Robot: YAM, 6 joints.
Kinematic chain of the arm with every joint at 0, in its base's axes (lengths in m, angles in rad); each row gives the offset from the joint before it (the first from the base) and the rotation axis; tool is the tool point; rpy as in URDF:
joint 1: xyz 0 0 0.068 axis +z
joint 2: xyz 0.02 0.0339 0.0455 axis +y
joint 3: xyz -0.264 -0.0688 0 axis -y
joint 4: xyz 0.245 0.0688 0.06 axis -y
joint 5: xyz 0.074 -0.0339 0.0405 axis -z
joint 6: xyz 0.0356 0 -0.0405 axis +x
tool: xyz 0 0 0 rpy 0 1.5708 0
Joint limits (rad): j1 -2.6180..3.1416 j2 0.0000..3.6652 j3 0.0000..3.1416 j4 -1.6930..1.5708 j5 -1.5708..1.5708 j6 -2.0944..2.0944
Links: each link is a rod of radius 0.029 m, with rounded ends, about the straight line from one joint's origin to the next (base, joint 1, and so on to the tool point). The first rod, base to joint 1, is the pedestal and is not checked.
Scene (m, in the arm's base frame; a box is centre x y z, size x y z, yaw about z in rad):
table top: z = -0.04
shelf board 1: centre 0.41 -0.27 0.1 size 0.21 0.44 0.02 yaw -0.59
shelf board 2: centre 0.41 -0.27 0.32 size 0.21 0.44 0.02 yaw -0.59
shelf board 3: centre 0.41 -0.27 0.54 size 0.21 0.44 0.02 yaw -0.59
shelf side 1: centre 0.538 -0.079 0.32 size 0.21 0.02 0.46 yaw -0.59
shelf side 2: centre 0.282 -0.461 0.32 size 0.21 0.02 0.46 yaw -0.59
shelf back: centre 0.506 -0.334 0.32 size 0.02 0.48 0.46 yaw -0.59
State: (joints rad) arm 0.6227 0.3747 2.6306 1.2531 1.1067 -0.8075
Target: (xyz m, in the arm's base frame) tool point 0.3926 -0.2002 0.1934
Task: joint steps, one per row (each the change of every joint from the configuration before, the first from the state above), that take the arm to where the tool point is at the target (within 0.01 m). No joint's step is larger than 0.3 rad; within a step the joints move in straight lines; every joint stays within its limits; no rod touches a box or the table.
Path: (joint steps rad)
1: -0.1119 0.1438 -0.2637 -0.0454 0.0283 0.0000
2: -0.1119 0.1437 -0.2637 -0.0454 0.0282 0.0000
3: -0.1118 0.1438 -0.2637 -0.0454 0.0283 0.0000
4: -0.1119 0.1437 -0.2637 -0.0454 0.0282 0.0000
5: -0.1119 0.1438 -0.2637 -0.0454 0.0283 0.0000
6: -0.1119 0.1438 -0.2638 -0.0455 0.0283 0.0000
7: -0.1118 0.1437 -0.2637 -0.0454 0.0282 0.0000
8: -0.1119 0.1438 -0.2637 -0.0454 0.0283 0.0000
9: -0.0415 0.1857 0.2277 -0.0045 -0.0522 0.0000
10: -0.0416 0.1857 0.2277 -0.0046 -0.0523 0.0000
11: -0.0415 0.1857 0.2276 -0.0046 -0.0522 0.0000

